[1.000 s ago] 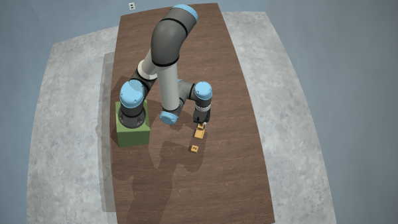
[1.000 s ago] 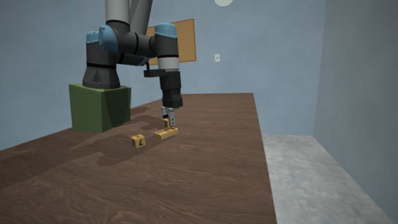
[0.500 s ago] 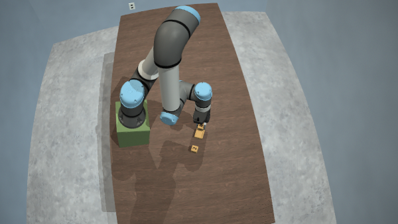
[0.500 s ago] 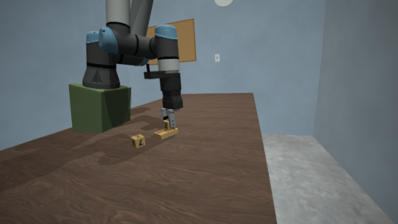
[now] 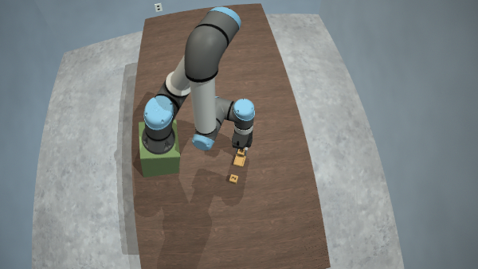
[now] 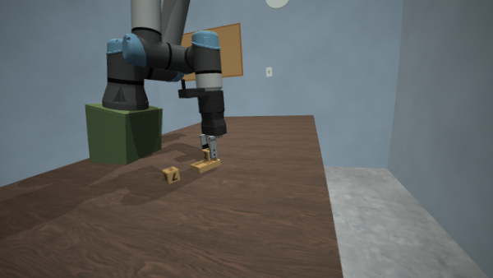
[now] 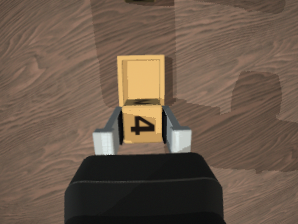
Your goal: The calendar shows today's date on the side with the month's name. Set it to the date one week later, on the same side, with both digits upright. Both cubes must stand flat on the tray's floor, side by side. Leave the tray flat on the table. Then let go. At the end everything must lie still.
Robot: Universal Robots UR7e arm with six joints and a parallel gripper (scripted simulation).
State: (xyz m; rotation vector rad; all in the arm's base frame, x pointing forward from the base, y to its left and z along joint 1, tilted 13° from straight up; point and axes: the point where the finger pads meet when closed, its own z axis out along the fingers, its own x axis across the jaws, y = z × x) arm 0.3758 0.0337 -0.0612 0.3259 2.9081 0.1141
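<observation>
Right now the wooden cube is 1 cm below my hand. From my hand the other things lie so: wooden calendar tray 2 cm to the right, 4 cm below.
</observation>
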